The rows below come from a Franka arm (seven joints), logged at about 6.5 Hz.
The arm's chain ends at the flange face. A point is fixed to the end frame.
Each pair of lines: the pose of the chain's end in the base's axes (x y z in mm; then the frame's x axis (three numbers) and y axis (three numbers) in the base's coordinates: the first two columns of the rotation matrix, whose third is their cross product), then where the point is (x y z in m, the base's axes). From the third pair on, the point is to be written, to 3 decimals.
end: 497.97 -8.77 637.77 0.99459 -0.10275 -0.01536 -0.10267 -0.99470 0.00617
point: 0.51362 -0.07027 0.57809
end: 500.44 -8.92 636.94 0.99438 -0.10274 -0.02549 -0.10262 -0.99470 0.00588
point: 0.51549 -0.07034 0.57703
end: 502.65 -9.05 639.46 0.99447 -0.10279 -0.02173 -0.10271 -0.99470 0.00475
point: 0.518 -0.070 0.580
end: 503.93 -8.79 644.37 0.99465 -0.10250 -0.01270 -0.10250 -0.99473 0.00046
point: 0.520 -0.070 0.584
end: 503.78 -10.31 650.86 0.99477 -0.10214 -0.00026 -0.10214 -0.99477 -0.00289
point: 0.520 -0.071 0.591
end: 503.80 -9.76 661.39 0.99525 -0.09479 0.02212 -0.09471 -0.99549 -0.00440
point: 0.522 -0.071 0.602
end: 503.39 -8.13 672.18 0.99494 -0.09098 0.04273 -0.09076 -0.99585 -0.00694
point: 0.523 -0.069 0.613
